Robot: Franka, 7 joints.
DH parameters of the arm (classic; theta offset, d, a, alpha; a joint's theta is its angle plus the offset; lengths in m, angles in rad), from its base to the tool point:
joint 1: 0 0.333 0 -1.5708
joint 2: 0 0 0 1.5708
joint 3: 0 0.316 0.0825 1.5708
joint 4: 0 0 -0.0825 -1.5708
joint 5: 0 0.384 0 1.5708
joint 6: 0 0 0.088 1.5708
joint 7: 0 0.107 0 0
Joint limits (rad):
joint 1: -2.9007..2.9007
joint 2: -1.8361..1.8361
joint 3: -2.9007..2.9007
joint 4: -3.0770..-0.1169
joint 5: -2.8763..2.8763
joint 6: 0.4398..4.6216
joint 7: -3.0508..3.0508
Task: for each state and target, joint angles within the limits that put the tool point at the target. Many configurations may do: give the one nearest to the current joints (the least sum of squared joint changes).
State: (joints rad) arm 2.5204 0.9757 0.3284 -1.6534 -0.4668 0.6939 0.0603
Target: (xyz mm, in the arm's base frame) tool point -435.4 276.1 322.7
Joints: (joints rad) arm 2.4495 0.6118 0.2962 -1.5599 -0.4840 0.5766 0.0603
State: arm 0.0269 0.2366 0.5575 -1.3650 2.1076 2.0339 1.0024
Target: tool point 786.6 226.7 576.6
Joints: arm 0.0978 0.9763 0.4661 -0.5932 2.2895 2.2504 1.0024
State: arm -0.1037 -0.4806 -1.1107 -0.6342 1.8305 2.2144 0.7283
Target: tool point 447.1 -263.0 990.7
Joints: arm 0.0685 0.2166 -0.8968 -0.8258 1.8250 2.2020 0.7283
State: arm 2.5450 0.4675 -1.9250 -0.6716 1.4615 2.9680 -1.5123
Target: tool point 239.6 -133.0 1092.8
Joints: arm 2.2052 -0.0168 -2.2511 -0.5242 1.5034 3.3973 -1.5123
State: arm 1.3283 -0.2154 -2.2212 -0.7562 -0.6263 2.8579 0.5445
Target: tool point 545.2 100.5 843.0
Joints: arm 1.7764 0.2089 -1.8896 -1.4885 -0.8164 3.1054 0.5445
